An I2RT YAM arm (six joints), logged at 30 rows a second.
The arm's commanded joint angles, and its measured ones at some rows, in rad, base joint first. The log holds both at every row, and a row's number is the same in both.
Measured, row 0: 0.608, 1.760, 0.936, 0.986, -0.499, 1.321
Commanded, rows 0 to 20: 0.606, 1.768, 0.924, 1.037, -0.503, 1.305; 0.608, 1.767, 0.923, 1.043, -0.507, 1.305; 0.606, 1.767, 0.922, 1.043, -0.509, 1.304; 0.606, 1.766, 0.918, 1.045, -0.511, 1.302; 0.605, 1.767, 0.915, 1.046, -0.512, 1.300; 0.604, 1.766, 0.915, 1.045, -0.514, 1.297; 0.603, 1.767, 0.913, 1.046, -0.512, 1.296; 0.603, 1.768, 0.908, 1.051, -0.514, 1.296; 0.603, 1.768, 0.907, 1.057, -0.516, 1.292; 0.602, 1.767, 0.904, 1.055, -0.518, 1.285; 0.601, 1.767, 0.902, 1.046, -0.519, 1.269; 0.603, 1.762, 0.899, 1.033, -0.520, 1.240; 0.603, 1.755, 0.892, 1.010, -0.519, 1.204; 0.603, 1.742, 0.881, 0.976, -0.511, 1.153; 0.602, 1.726, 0.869, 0.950, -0.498, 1.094; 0.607, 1.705, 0.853, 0.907, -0.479, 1.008; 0.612, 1.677, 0.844, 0.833, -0.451, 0.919; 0.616, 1.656, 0.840, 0.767, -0.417, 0.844; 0.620, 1.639, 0.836, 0.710, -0.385, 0.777; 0.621, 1.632, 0.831, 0.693, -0.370, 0.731; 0.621, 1.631, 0.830, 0.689, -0.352, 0.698
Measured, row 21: 0.625, 1.651, 0.860, 0.867, -0.451, 0.963
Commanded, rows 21 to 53: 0.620, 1.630, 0.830, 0.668, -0.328, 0.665; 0.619, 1.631, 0.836, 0.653, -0.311, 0.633; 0.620, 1.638, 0.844, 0.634, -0.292, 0.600; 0.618, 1.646, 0.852, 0.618, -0.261, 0.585; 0.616, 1.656, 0.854, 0.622, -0.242, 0.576; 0.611, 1.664, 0.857, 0.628, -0.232, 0.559; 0.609, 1.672, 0.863, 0.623, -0.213, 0.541; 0.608, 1.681, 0.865, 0.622, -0.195, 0.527; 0.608, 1.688, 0.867, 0.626, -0.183, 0.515; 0.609, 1.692, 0.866, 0.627, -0.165, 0.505; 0.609, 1.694, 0.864, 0.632, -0.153, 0.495; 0.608, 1.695, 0.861, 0.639, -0.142, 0.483; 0.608, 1.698, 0.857, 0.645, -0.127, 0.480; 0.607, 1.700, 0.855, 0.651, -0.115, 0.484; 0.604, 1.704, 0.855, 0.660, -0.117, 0.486; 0.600, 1.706, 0.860, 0.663, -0.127, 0.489; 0.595, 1.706, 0.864, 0.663, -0.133, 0.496; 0.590, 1.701, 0.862, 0.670, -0.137, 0.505; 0.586, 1.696, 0.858, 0.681, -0.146, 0.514; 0.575, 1.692, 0.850, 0.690, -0.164, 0.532; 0.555, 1.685, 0.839, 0.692, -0.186, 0.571; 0.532, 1.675, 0.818, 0.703, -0.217, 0.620; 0.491, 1.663, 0.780, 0.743, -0.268, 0.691; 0.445, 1.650, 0.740, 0.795, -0.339, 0.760; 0.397, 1.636, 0.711, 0.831, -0.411, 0.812; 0.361, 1.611, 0.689, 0.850, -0.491, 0.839; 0.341, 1.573, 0.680, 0.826, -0.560, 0.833; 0.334, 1.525, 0.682, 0.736, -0.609, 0.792; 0.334, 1.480, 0.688, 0.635, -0.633, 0.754; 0.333, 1.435, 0.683, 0.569, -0.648, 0.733; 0.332, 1.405, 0.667, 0.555, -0.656, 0.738; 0.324, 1.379, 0.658, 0.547, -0.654, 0.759; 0.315, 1.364, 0.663, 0.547, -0.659, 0.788
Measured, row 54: 0.312, 1.452, 0.658, 0.616, -0.556, 0.750
